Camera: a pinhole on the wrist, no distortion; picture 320 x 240 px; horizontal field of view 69.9 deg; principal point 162.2 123.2 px. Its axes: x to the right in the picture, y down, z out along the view. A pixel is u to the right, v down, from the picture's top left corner.
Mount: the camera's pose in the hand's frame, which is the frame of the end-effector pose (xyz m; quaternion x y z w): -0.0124 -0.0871 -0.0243 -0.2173 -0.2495 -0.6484 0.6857
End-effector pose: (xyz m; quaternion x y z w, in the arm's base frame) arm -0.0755 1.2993 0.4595 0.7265 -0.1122 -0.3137 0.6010
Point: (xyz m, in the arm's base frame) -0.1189 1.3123 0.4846
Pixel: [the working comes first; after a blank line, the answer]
In the camera's frame: -0.0546 -0.0290 0.0925

27 51
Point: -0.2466 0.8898 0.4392
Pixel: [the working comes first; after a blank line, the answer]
In the camera's frame: 0.1829 0.1271 0.4332

259 190
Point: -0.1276 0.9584 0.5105
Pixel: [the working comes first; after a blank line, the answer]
In the camera's frame: 0.0434 0.1612 0.3757

189 221
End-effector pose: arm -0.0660 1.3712 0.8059 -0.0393 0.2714 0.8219 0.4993
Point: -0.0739 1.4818 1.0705
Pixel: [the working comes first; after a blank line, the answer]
In the camera's frame: 0.0618 0.0341 0.3351

204 147
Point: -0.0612 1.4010 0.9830
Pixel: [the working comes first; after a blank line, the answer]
In the camera's frame: 0.0049 -0.0113 0.2400

167 112
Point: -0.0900 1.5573 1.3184
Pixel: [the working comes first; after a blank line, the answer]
In the camera's frame: 0.1450 0.0312 0.5810

219 136
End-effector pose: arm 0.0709 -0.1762 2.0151 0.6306 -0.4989 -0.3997 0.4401
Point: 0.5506 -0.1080 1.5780
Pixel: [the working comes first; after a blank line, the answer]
In the camera's frame: 0.1758 0.0229 -0.5390

behind the camera
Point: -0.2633 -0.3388 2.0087
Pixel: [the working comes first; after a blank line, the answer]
In the camera's frame: 0.0825 0.1328 0.3993

210 199
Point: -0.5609 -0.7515 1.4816
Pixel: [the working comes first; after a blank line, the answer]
In the camera's frame: 0.6987 0.5053 0.5347

outside the picture
